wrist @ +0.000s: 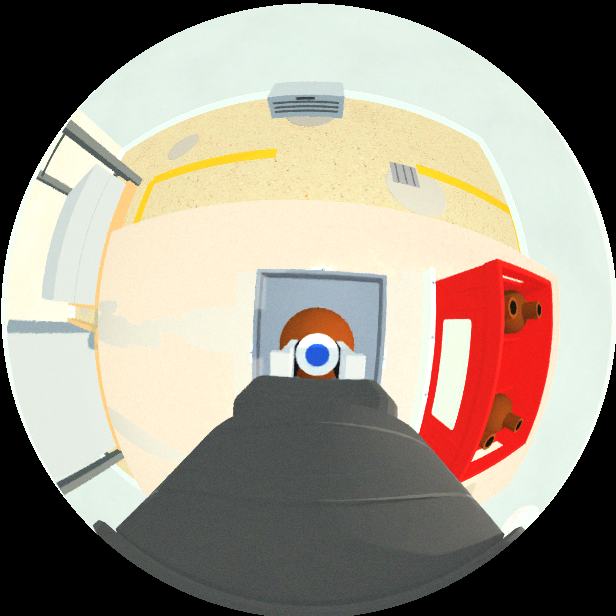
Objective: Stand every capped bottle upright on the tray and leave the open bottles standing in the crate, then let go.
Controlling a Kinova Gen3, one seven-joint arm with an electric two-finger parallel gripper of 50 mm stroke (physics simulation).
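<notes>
My gripper (317, 357) is shut on the neck of a brown bottle with a blue and white cap (316, 355). The bottle hangs upright over the grey tray (319, 321), near its middle. I cannot tell whether its base touches the tray. To the right stands the red crate (488, 367). An open brown bottle (520, 309) stands in its far part. A second open brown bottle (504, 418) stands in its near part, and another open neck (488, 441) shows just below it. No other capped bottle is in view.
The tray and crate rest on a pale table top. Beyond its far edge lies a sandy floor with yellow lines (218, 162), a grey vent unit (306, 99) and a floor grate (405, 172). A pale cabinet (74, 241) stands at the left.
</notes>
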